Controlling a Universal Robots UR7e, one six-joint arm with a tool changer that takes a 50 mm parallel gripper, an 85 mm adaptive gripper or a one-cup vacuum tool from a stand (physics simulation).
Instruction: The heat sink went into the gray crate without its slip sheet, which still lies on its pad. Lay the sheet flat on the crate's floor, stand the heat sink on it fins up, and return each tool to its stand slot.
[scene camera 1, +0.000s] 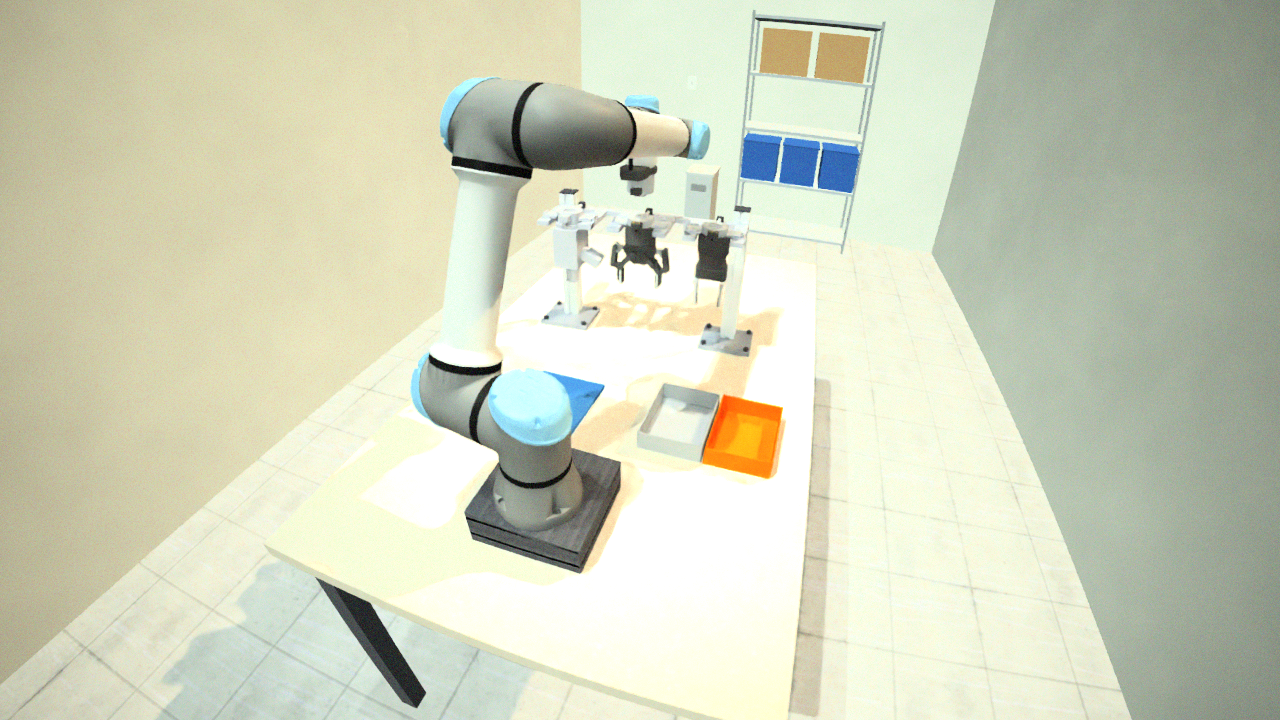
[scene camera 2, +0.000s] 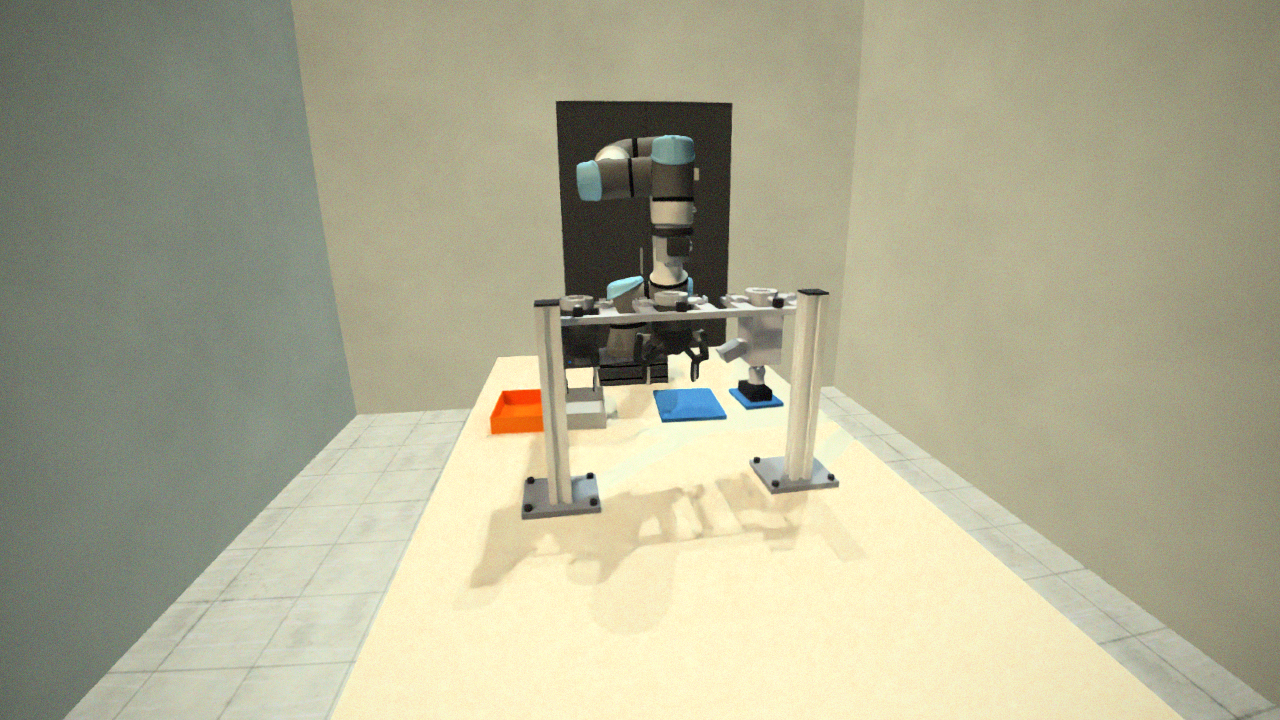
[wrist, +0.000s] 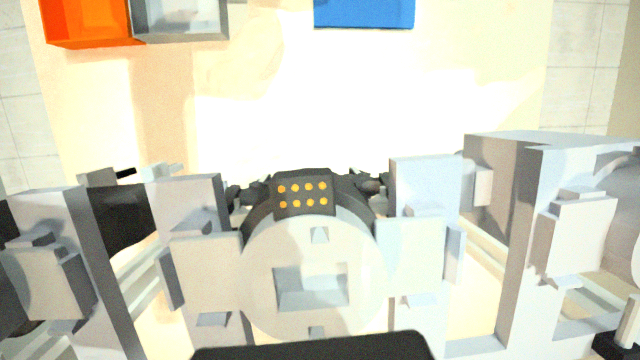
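Pixels of known places: arm's base, link origin: (scene camera 1: 538, 494) (scene camera 2: 630, 350).
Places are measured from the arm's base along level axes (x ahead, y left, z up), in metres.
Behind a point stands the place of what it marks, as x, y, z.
The arm's bare wrist (scene camera 1: 638, 181) @(0.591, -0.072, 0.382) (scene camera 2: 673, 246) @(0.678, -0.090, 0.382) carries no tool and is above the stand's middle slot. Below it hangs the adaptive gripper (scene camera 1: 640, 280) (scene camera 2: 670, 376), fingers apart and empty; its round coupling plate (wrist: 315, 250) @(0.604, -0.070, 0.289) faces the wrist camera. The parallel gripper (scene camera 1: 708, 300) (scene camera 2: 581, 385) and the white vacuum tool (scene camera 1: 570, 246) @(0.599, 0.095, 0.210) (scene camera 2: 759, 338) @(0.681, 0.084, 0.203) hang in the outer slots. The gray crate (scene camera 1: 671, 447) @(0.211, -0.208, -0.047) (scene camera 2: 586, 416) @(0.400, -0.214, -0.037) (wrist: 180, 37) @(0.395, -0.236, -0.044) has a faint shape inside, too washed out to identify as sheet or heat sink. I cannot make out the slip sheet on the blue pad (scene camera 2: 689, 405) @(0.353, 0.070, -0.061) (wrist: 364, 15) @(0.414, 0.057, -0.061).
An orange crate (scene camera 1: 738, 463) @(0.188, -0.344, -0.049) (scene camera 2: 514, 420) @(0.369, -0.384, -0.038) (wrist: 95, 42) @(0.371, -0.372, -0.042) stands against the gray crate. The tool stand (scene camera 1: 733, 295) @(0.696, -0.318, 0.069) (scene camera 2: 804, 394) @(0.780, 0.128, 0.119) has two posts on bolted feet. A black block (scene camera 2: 754, 390) @(0.370, 0.251, -0.034) shows at a smaller blue pad (scene camera 2: 760, 403) @(0.399, 0.255, -0.061); its identity is unclear.
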